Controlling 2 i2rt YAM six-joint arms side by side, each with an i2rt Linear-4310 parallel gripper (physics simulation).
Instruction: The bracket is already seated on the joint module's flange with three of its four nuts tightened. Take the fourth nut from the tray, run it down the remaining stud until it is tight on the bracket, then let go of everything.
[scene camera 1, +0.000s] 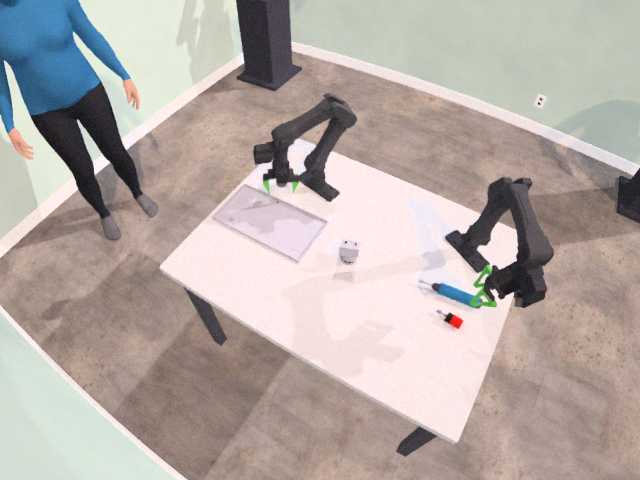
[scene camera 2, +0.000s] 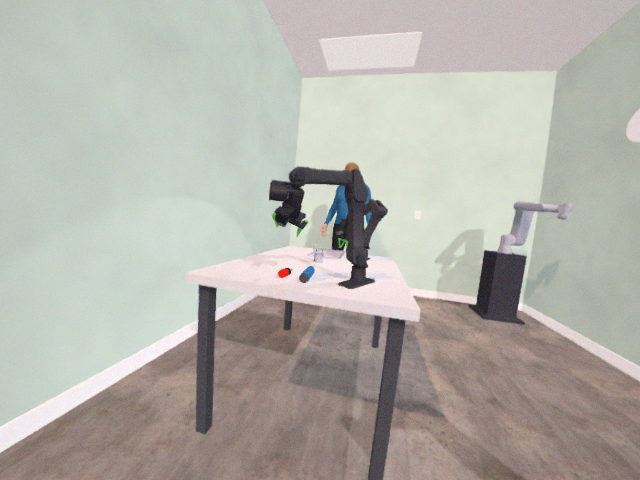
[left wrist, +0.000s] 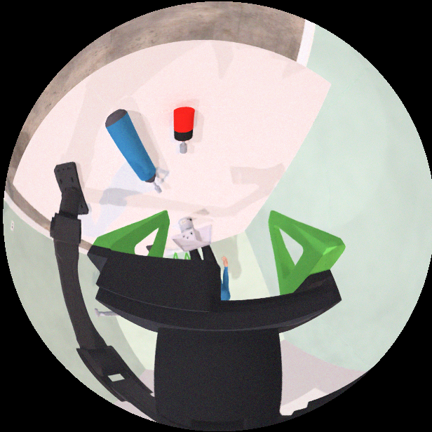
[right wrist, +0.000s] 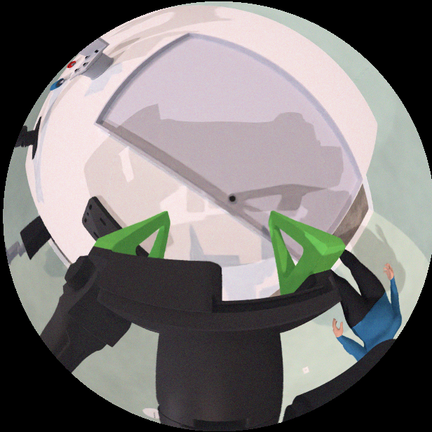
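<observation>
The fourth nut, small and dark, lies in the grey tray close to its long wall. My right gripper is open and empty, above the tray's edge near the nut; in the right wrist view the nut shows just beyond the gap between the fingertips. The grey bracket sits on the joint module; its nuts and bare stud are too small to tell apart. My left gripper is open and empty, high above the tools.
A blue tool and a red-and-black tool lie on the table on the left arm's side. A person stands beyond the table's tray end.
</observation>
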